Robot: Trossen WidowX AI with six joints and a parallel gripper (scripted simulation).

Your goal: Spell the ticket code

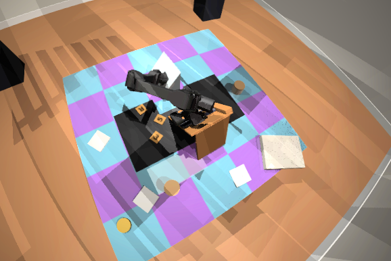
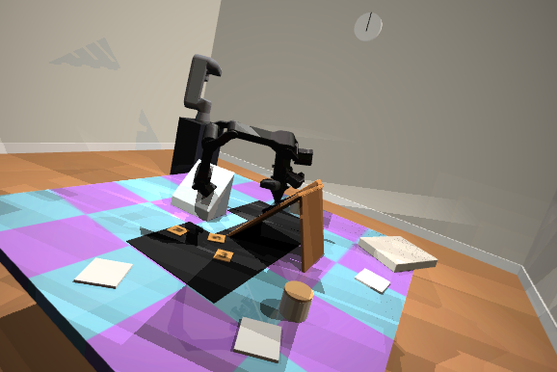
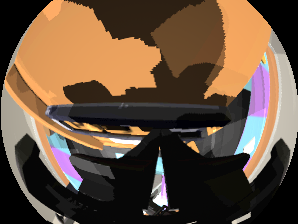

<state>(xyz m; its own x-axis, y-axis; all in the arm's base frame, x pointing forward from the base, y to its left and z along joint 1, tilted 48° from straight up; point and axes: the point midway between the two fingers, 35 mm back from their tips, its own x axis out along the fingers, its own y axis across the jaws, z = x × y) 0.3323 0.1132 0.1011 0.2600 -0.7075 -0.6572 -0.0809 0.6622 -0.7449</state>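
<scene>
Right now the orange letter tile marked p is 1 cm behind my gripper tip and 10 cm to the left of it. From my gripper tip the other things lie so: black mat 15 cm behind, 1 cm to the left, 18 cm below; then letter tile 3 cm to the left; then white ticket 7 cm behind, 5 cm to the left, 8 cm below.
</scene>
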